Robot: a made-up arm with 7 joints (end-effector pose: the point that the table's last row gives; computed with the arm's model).
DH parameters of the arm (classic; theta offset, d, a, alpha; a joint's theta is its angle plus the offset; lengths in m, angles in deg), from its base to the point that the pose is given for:
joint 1: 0 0.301 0 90
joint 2: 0 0.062 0 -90
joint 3: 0 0.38 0.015 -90
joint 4: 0 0.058 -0.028 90
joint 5: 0 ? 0 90
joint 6: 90 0.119 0.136 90
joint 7: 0 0.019 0 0
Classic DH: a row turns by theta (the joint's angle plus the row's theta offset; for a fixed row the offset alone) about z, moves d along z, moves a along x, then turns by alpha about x.
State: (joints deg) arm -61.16 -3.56 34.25 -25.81 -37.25 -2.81 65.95
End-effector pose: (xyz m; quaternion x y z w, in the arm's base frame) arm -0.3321 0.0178 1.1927 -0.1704 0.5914 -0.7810 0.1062
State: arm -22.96 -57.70 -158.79 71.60 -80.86 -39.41 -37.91
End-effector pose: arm 0.2157 -0.2926 1.0728 -0.3347 -0.7603 -0.5496 0.0887
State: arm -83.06 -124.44 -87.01 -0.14 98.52 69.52 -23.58
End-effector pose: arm -0.0915 -0.7832 -0.1792 0.7849 -0.5386 0.2294 0.2030
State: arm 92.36 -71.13 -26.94 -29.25 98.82 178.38 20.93
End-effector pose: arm -0.0408 0.6580 0.5584 -0.1151 0.5563 -0.1473 0.8097
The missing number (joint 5, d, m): 0.458
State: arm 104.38 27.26 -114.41 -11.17 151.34 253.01 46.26
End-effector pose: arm 0.0530 -0.1052 1.0933 0.6983 0.6913 0.1835 0.0289
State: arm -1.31 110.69 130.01 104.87 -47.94 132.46 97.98
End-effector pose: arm -0.3177 0.2360 -0.1687 -0.3836 -0.9086 -0.1647 0.0149
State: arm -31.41 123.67 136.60 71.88 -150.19 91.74 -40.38
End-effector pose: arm -0.0650 0.1537 -0.3924 -0.9344 0.0131 -0.2472 0.2562
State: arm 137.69 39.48 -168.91 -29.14 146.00 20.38 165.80
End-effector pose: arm 0.4047 -0.1553 1.1705 -0.4324 0.2120 0.6636 0.5724
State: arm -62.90 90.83 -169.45 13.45 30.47 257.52 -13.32
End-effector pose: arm -0.4520 0.6021 0.0485 -0.0292 0.5495 -0.6797 0.4850
